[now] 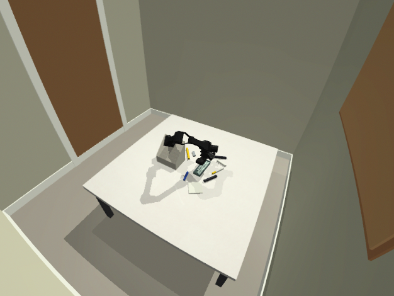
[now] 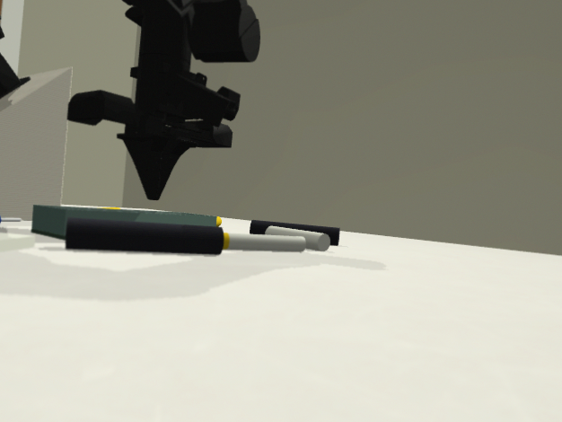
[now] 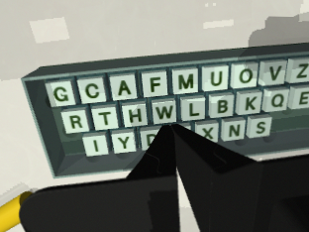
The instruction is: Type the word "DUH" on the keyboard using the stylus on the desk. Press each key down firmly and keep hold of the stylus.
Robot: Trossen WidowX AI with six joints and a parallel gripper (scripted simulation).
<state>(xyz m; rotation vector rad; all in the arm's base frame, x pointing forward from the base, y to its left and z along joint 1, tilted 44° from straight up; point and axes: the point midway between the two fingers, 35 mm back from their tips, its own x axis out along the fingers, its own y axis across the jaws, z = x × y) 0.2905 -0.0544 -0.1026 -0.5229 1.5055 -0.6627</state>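
My gripper tip is now 8 cm past the blue stylus, 14 cm to the left of it and 3 cm above it. From my gripper tip the other things lie so: white cylinder: 13 cm ahead, 3 cm below; stylus tip: 9 cm behind, 11 cm to the right, 3 cm below; small grey block: 15 cm behind, 10 cm to the left, 3 cm below.
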